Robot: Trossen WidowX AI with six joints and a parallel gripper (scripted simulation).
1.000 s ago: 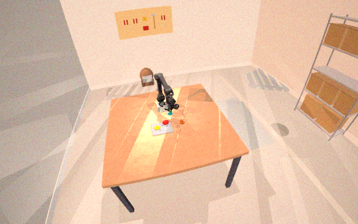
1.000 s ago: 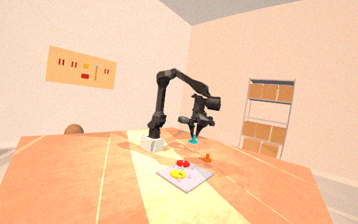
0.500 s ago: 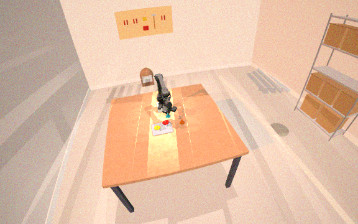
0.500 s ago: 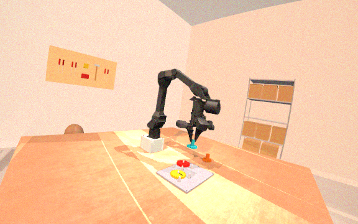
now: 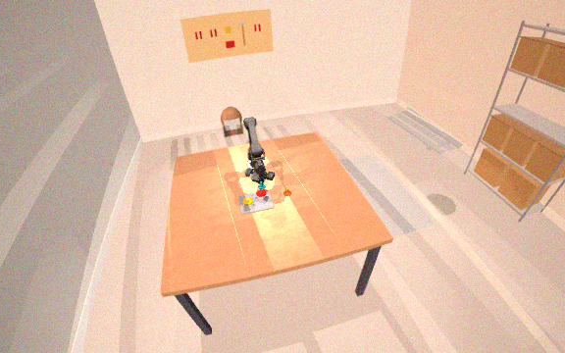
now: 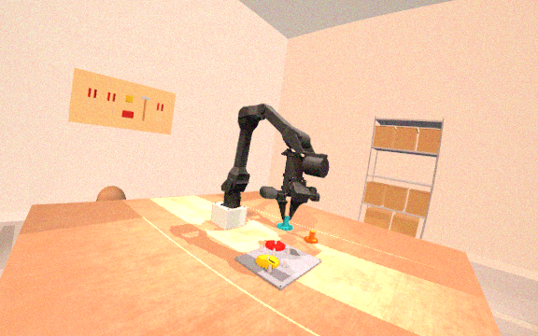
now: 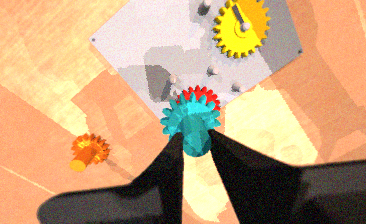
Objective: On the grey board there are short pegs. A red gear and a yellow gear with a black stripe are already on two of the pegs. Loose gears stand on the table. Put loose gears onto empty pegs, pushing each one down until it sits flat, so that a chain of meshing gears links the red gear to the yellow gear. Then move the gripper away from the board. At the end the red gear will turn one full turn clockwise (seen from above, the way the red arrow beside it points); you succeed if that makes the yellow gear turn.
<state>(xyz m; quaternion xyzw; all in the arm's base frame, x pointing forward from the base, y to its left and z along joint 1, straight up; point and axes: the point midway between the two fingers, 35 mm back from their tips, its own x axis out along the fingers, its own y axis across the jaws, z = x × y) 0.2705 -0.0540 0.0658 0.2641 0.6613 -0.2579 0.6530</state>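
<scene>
Now: gripper tip 9 cm above the red gear and 2 cm past it. Also, from my gripper tip: orange gear 16 cm to the left, 9 cm below, 5 cm ahead; then yellow gear 11 cm to the right, 9 cm below, 1 cm ahead.
</scene>
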